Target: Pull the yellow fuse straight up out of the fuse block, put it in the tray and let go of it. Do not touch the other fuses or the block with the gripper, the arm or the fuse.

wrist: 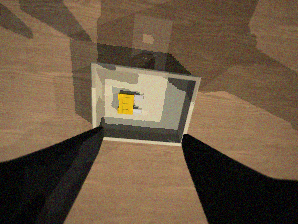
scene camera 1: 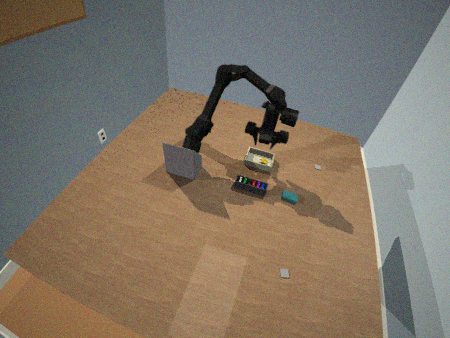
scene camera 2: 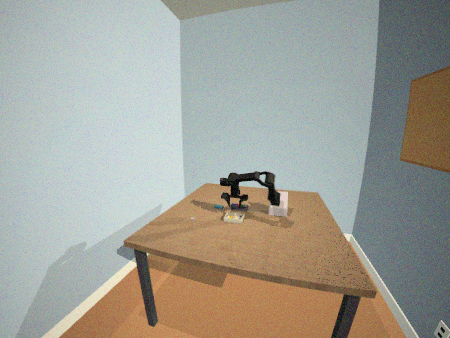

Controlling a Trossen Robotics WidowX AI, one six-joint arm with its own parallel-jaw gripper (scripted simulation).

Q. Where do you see a pale tray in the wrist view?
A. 168, 98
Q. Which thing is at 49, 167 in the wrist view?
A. My gripper.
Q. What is my gripper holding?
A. Nothing.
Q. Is my gripper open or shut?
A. Open.
